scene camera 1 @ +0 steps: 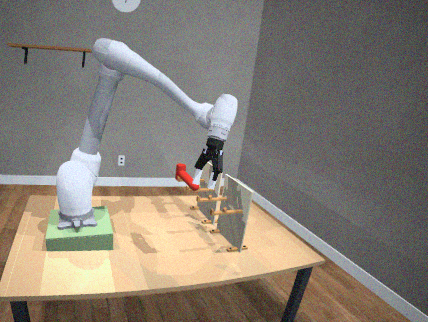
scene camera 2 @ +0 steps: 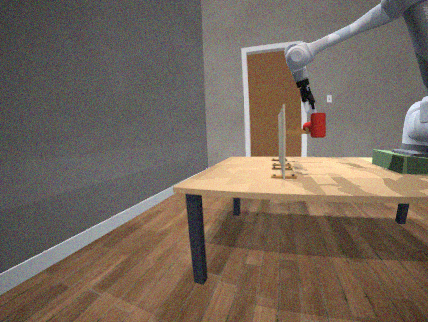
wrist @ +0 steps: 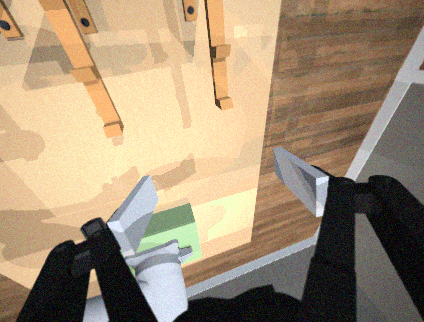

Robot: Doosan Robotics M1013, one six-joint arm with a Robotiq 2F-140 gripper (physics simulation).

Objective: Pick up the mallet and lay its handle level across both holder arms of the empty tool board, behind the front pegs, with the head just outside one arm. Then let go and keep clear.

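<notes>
The red mallet (scene camera 1: 186, 177) (scene camera 2: 318, 125) lies across the front of the far tool board (scene camera 1: 206, 206), apparently on its holder arms. Its head is at the far side and its handle points towards the near board. The mallet does not show in the wrist view. The empty tool board (scene camera 1: 239, 212) stands upright nearer scene camera 1, with two pegged wooden arms sticking out. Two holder arms also show in the wrist view, a left arm (wrist: 75, 47) and a right arm (wrist: 219, 75). My gripper (scene camera 1: 205, 183) (scene camera 2: 310, 108) (wrist: 213, 174) is open and empty, fingers down, close by the mallet's handle end.
Both boards stand on a wooden table (scene camera 1: 165, 270) (scene camera 2: 240, 182) (wrist: 165, 100), on small wooden feet. In scene camera 2 they are seen nearly edge-on. The arm's base stands on a green block (scene camera 1: 80, 242) (scene camera 2: 400, 161) (wrist: 175, 235). Grey walls surround the table.
</notes>
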